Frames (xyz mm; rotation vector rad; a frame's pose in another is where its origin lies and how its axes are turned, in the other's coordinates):
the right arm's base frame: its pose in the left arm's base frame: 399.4 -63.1 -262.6 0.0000 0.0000 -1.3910
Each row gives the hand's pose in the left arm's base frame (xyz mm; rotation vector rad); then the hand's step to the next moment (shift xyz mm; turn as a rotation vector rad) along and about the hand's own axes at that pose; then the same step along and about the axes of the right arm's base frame.
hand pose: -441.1 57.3 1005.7 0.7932 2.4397 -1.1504
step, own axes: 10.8 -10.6 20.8 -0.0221 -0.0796 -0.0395
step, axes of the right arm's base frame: 15.3 -16.8 -12.0 0.0118 -0.0359 0.0834
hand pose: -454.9 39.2 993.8 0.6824 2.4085 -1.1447
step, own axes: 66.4 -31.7 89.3 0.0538 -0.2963 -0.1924
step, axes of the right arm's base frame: 59.2 -71.7 -68.9 -0.0470 -0.2349 0.2652
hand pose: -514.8 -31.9 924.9 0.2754 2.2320 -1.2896
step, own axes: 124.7 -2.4 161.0 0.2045 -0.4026 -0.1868
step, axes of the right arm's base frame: 138.2 -74.1 -130.0 -0.0048 -0.4144 0.2589
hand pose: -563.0 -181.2 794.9 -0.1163 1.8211 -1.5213
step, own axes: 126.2 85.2 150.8 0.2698 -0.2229 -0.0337
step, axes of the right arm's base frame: 164.5 0.7 -137.4 0.1185 -0.3240 0.0676
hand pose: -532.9 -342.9 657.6 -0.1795 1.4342 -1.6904
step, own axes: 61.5 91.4 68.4 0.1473 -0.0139 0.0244
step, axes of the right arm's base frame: 94.2 36.3 -81.4 0.1034 -0.1004 -0.0412
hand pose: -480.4 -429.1 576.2 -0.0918 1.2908 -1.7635
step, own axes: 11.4 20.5 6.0 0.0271 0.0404 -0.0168
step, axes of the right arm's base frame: 14.3 6.9 -18.3 0.0079 -0.0010 -0.0508
